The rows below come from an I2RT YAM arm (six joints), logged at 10 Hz.
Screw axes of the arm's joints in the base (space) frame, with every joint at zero. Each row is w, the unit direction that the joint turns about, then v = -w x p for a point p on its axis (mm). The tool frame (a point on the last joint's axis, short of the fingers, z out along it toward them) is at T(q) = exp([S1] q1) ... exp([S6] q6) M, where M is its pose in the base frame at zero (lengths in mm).
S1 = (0, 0, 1, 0.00, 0.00, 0.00)
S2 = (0, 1, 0, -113.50, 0.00, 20.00)
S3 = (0, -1, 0, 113.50, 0.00, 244.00)
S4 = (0, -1, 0, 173.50, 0.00, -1.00)
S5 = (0, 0, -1, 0.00, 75.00, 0.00)
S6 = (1, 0, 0, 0.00, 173.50, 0.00)
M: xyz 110.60 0.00 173.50 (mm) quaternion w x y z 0.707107 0 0.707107 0
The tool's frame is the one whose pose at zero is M.
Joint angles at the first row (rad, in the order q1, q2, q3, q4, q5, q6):
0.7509 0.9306 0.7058 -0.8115 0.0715 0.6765
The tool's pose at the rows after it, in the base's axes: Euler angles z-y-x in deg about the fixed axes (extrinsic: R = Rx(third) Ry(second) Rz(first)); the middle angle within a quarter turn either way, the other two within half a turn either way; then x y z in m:
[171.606, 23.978, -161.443, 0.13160, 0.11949, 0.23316]
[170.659, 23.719, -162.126, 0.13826, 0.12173, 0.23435]
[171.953, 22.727, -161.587, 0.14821, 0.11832, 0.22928]
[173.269, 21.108, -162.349, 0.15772, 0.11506, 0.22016]
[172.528, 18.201, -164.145, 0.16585, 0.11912, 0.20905]
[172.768, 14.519, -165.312, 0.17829, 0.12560, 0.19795]
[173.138, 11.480, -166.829, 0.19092, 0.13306, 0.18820]
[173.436, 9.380, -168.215, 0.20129, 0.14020, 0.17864]
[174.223, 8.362, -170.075, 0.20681, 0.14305, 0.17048]
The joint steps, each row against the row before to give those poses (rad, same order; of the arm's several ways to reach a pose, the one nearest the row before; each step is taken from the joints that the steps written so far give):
-0.0008 0.0411 0.0127 0.0136 -0.0072 -0.0207
-0.0165 0.0339 0.0213 0.0025 -0.0036 -0.0350
-0.0571 0.0277 -0.0064 0.0295 -0.0460 -0.0234
-0.0495 0.0417 -0.0103 0.0223 -0.0325 -0.0257
-0.0095 0.0727 0.0051 0.0094 -0.0130 -0.0335
-0.0135 0.0989 0.0256 0.0099 -0.0289 -0.0169
-0.0064 0.0984 0.0374 0.0026 -0.0130 -0.0095
-0.0001 0.0831 0.0314 0.0079 -0.0023 -0.0024
-0.0008 0.0506 0.0128 0.0046 0.0156 0.0057

